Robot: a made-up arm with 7 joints. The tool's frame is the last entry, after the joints.
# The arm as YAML. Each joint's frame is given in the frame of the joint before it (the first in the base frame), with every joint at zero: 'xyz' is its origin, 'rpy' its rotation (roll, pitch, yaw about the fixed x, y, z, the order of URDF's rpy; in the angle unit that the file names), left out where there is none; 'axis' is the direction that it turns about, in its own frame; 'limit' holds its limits. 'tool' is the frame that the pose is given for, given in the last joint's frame.
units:
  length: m
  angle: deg
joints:
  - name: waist
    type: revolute
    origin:
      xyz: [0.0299, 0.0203, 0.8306]
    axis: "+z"
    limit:
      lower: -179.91
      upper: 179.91
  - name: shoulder
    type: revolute
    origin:
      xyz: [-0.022, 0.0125, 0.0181]
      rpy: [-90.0, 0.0, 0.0]
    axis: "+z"
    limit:
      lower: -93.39
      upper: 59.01
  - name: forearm
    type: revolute
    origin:
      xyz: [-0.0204, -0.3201, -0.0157]
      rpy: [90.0, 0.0, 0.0]
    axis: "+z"
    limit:
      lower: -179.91
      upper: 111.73
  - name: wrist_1
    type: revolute
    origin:
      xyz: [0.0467, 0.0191, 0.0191]
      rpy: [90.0, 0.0, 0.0]
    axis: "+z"
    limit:
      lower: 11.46
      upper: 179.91
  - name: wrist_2
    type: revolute
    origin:
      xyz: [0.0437, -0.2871, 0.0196]
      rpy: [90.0, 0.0, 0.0]
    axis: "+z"
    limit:
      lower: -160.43
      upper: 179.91
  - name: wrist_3
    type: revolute
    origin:
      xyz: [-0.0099, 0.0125, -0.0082]
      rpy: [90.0, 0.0, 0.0]
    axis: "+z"
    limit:
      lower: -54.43
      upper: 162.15
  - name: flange
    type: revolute
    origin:
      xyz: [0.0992, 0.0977, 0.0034]
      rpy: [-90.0, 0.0, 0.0]
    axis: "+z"
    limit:
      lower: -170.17
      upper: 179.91
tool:
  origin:
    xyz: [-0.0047, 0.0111, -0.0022]
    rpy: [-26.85, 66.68, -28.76]
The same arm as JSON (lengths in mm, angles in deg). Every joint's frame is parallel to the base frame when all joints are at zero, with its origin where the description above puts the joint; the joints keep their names.
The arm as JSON. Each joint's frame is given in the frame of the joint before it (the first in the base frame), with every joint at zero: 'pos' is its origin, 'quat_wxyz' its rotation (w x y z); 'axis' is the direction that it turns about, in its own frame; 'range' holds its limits. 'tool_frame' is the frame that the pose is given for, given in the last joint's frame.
{
  "length_unit": "mm",
  "angle_unit": "deg",
  "joints": [
    {
      "joint": "waist",
      "pos": [
        29.9,
        20.3,
        830.6
      ],
      "quat_wxyz": [
        1.0,
        0.0,
        0.0,
        0.0
      ],
      "axis": [
        0.0,
        0.0,
        1.0
      ],
      "range": [
        -179.91,
        179.91
      ]
    },
    {
      "joint": "shoulder",
      "pos": [
        -22.0,
        12.5,
        18.1
      ],
      "quat_wxyz": [
        1.0,
        0.0,
        0.0,
        0.0
      ],
      "axis": [
        0.0,
        1.0,
        0.0
      ],
      "range": [
        -93.39,
        59.01
      ]
    },
    {
      "joint": "forearm",
      "pos": [
        -20.4,
        -15.7,
        320.1
      ],
      "quat_wxyz": [
        1.0,
        0.0,
        0.0,
        0.0
      ],
      "axis": [
        0.0,
        0.0,
        1.0
      ],
      "range": [
        -179.91,
        111.73
      ]
    },
    {
      "joint": "wrist_1",
      "pos": [
        46.7,
        19.1,
        19.1
      ],
      "quat_wxyz": [
        1.0,
        0.0,
        0.0,
        0.0
      ],
      "axis": [
        0.0,
        -1.0,
        0.0
      ],
      "range": [
        11.46,
        179.91
      ]
    },
    {
      "joint": "wrist_2",
      "pos": [
        43.7,
        -19.6,
        -287.1
      ],
      "quat_wxyz": [
        1.0,
        0.0,
        0.0,
        0.0
      ],
      "axis": [
        0.0,
        0.0,
        -1.0
      ],
      "range": [
        -160.43,
        179.91
      ]
    },
    {
      "joint": "wrist_3",
      "pos": [
        -9.9,
        -12.5,
        8.2
      ],
      "quat_wxyz": [
        1.0,
        0.0,
        0.0,
        0.0
      ],
      "axis": [
        0.0,
        1.0,
        0.0
      ],
      "range": [
        -54.43,
        162.15
      ]
    },
    {
      "joint": "flange",
      "pos": [
        99.2,
        3.4,
        -97.7
      ],
      "quat_wxyz": [
        1.0,
        0.0,
        0.0,
        0.0
      ],
      "axis": [
        0.0,
        0.0,
        -1.0
      ],
      "range": [
        -170.17,
        179.91
      ]
    }
  ],
  "tool_frame": {
    "pos": [
      -4.7,
      -11.1,
      2.2
    ],
    "quat_wxyz": [
      0.05512,
      0.818827,
      0.078204,
      0.56601
    ]
  }
}

